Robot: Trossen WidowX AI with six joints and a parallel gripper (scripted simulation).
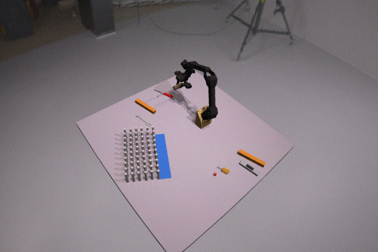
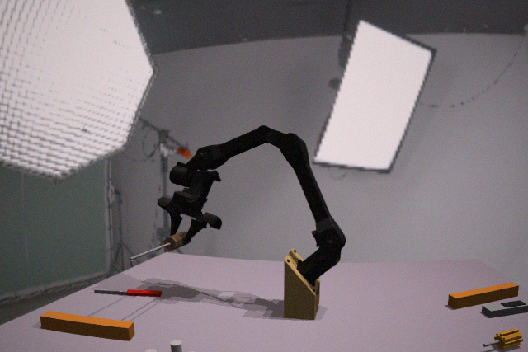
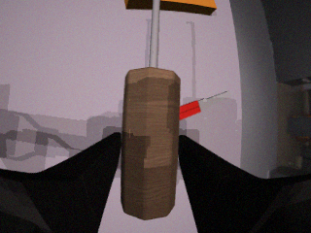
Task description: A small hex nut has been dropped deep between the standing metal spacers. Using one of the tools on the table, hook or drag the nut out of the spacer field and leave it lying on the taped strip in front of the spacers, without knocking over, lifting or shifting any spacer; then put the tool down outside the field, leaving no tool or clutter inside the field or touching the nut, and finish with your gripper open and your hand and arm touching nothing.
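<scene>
My gripper tip is now 10 cm short of the hook tool and 1 cm to the left of it. From my gripper tip the other things lie so: red-handled tool (16 cm to the right, 16 cm below, 4 cm ahead); then blue taped strip (48 cm ahead, 37 cm to the left, 17 cm below); then small yellow tool (76 cm to the left, 23 cm ahead, 15 cm below).
</scene>
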